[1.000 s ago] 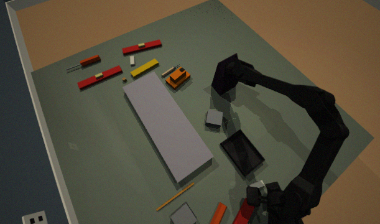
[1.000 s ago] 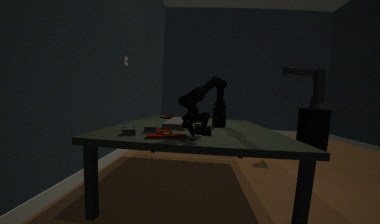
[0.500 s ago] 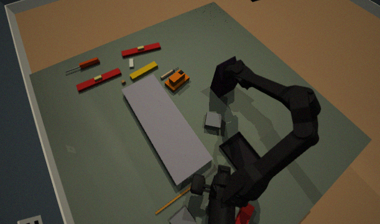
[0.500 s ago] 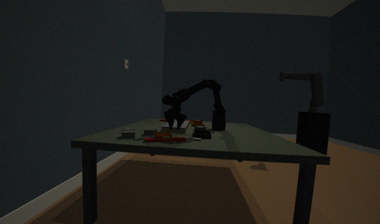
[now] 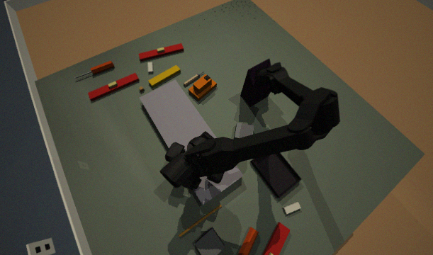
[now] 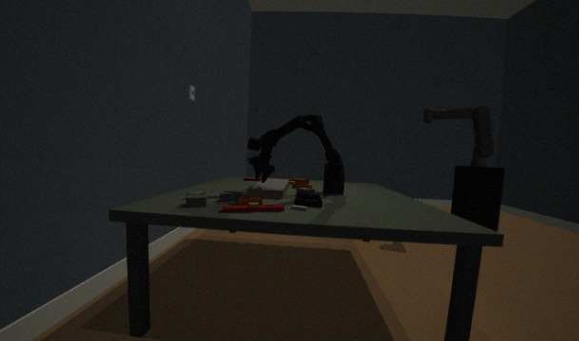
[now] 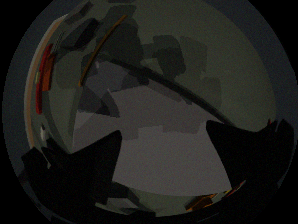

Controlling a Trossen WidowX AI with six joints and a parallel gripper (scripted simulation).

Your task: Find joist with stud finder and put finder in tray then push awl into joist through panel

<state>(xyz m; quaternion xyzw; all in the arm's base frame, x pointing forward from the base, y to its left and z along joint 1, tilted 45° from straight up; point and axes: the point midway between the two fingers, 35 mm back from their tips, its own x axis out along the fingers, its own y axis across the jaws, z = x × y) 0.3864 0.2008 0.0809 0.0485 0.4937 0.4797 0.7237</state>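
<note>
Right now the orange stud finder is 35 cm to the right of my gripper tip, 21 cm behind it and 2 cm below it. Also, from my gripper tip: pale-handled pointed tool 42 cm to the right, 19 cm behind, 6 cm below; then thin orange stick 16 cm to the left, 6 cm below, 5 cm ahead; then dark tray 28 cm behind, 14 cm to the left, 5 cm below.
</note>
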